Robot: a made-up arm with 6 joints. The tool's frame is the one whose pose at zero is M. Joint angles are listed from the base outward.
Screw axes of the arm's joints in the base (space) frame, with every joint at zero. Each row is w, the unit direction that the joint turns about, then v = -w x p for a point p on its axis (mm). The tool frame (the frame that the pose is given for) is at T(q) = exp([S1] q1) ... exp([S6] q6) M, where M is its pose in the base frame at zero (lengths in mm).
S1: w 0 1 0 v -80 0 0
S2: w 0 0 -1 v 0 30 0
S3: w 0 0 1 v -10 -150 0
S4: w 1 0 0 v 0 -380 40
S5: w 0 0 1 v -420 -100 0
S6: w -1 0 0 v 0 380 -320
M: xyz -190 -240 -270 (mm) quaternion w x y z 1 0 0 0
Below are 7 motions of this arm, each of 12 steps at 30 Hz.
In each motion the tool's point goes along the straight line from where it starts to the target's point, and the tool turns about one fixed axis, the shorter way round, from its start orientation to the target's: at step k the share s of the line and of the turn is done. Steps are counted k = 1, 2, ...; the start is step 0. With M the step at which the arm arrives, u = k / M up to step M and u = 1 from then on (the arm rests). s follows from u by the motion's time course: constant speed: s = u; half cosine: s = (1 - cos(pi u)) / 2; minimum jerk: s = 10 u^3 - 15 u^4 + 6 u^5.
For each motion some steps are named. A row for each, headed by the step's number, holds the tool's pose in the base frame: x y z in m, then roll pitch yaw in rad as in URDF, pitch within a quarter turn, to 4 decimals.
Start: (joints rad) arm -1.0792 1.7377 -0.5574 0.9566 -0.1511 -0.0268
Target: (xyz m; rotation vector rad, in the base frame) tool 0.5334 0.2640 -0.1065 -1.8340 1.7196 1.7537
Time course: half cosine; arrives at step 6
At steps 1, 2, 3, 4, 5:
1: 0.4892 0.2582 -0.1278 1.9856 0.7684 -1.9041
2: 0.4979 0.2593 -0.1236 2.0069 0.7766 -1.9219
3: 0.5097 0.2609 -0.1179 2.0360 0.7882 -1.9461
4: 0.5216 0.2624 -0.1122 2.0650 0.8004 -1.9701
5: 0.5302 0.2636 -0.1080 2.0862 0.8096 -1.9875

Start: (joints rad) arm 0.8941 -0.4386 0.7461 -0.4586 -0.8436 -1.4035
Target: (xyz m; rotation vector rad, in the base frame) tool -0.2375 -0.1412 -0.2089 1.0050 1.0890 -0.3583
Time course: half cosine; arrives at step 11
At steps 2, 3, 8, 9, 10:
2: -0.1354 -0.2219 -0.2417 1.4299 0.5348 0.4271
3: -0.1457 -0.2137 -0.2384 1.4250 0.5857 0.4294
8: -0.2184 -0.1563 -0.2151 1.3875 0.9435 0.4371
9: -0.2287 -0.1482 -0.2117 1.3810 0.9944 0.4365
10: -0.2353 -0.1430 -0.2096 1.3765 1.0268 0.4358

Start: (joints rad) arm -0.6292 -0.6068 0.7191 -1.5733 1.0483 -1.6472
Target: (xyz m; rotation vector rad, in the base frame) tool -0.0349 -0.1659 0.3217 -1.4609 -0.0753 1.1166
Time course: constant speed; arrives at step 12
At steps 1, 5, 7, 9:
1: -0.0634 -0.1101 0.2591 -0.7998 0.6699 0.6852
5: -0.0530 -0.1304 0.2818 -0.9920 0.6382 0.7472
7: -0.0478 -0.1405 0.2932 -1.0874 0.6260 0.7802
9: -0.0427 -0.1507 0.3046 -1.1826 0.6164 0.8142

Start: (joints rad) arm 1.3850 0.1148 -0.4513 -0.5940 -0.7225 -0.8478
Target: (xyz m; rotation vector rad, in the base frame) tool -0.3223 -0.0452 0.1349 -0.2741 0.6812 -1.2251
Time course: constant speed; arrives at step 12
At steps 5, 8, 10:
5: -0.2996 0.0031 0.1162 -0.7606 0.2887 -1.2280
8: -0.3093 -0.0176 0.1242 -0.6956 0.3067 -1.2963
10: -0.3158 -0.0314 0.1296 -0.6527 0.3211 -1.3412

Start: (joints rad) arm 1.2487 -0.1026 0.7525 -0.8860 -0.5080 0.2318
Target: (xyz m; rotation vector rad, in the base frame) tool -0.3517 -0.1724 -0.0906 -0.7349 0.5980 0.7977
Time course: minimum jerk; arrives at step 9
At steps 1, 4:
1: -0.3330 -0.1524 -0.0487 -0.3928 0.7018 0.6416
4: -0.3403 -0.1602 -0.0651 -0.4431 0.7382 0.6414

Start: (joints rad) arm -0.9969 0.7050 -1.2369 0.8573 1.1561 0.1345
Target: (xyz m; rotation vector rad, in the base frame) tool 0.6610 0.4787 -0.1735 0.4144 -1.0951 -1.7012
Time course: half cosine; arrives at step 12
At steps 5, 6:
5: 0.6113 0.4342 -0.4032 1.4507 -0.5999 -2.0057
6: 0.6215 0.4434 -0.3560 1.3509 -0.5232 -1.9908

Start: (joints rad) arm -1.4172 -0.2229 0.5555 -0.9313 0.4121 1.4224
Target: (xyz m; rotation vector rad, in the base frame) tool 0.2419 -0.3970 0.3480 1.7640 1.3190 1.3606
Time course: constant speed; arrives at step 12
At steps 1, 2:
1: 0.2629 -0.4448 0.1030 2.6821 -0.4534 1.1584
2: 0.2610 -0.4405 0.1252 2.6153 -0.4604 1.1955

